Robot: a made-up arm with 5 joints.
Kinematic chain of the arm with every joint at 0, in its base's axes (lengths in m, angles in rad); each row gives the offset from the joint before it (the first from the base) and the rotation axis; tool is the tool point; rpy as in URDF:
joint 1: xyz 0 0 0.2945 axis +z
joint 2: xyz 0 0 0 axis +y
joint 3: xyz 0.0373 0 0.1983 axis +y
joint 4: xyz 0.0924 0 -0.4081 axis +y
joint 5: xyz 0.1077 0 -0.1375 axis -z
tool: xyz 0 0 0 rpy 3.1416 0 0
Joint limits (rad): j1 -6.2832..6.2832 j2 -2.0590..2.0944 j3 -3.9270..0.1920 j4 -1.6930..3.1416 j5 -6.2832..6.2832
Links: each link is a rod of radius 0.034 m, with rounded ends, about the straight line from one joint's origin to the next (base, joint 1, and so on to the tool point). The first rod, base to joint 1, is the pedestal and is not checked.
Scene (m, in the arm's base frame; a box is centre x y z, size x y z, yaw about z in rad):
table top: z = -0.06
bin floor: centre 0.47 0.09 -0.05 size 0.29 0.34 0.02 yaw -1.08
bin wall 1: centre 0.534 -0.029 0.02 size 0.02 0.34 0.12 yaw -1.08
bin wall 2: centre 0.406 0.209 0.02 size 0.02 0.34 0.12 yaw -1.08
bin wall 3: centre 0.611 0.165 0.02 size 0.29 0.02 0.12 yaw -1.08
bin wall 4: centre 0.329 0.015 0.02 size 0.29 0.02 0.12 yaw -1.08
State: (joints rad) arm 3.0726 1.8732 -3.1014 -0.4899 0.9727
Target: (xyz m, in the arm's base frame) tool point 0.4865 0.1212 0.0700
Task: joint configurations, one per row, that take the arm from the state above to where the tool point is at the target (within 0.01 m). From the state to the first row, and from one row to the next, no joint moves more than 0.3 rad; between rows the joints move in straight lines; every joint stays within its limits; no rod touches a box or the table.
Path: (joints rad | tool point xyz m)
1: 3.1039 1.5835 -3.1840 -0.5210 0.9727 | -0.6633 0.0250 0.5229
2: 3.1352 1.2937 -3.2665 -0.5522 0.9727 | -0.5320 0.0034 0.7320
3: 3.1665 1.0040 -3.3491 -0.5833 0.9727 | -0.3382 -0.0084 0.8781
4: 3.1979 0.7142 -3.4316 -0.6145 0.9727 | -0.1099 -0.0062 0.9445
5: 3.2292 0.4245 -3.5142 -0.6456 0.9727 | 0.1212 0.0106 0.9259
6: 3.2605 0.1347 -3.5968 -0.6768 0.9727 | 0.3243 0.0387 0.8283
7: 3.2918 -0.1550 -3.6793 -0.7079 0.9727 | 0.4738 0.0717 0.6684
8: 3.3231 -0.4448 -3.7619 -0.7390 0.9727 | 0.5531 0.1015 0.4698
9: 3.3544 -0.7345 -3.8444 -0.7702 0.9727 | 0.5557 0.1201 0.2611
10: 3.3857 -1.0243 -3.9270 -0.8013 0.9727 | 0.4865 0.1212 0.0700

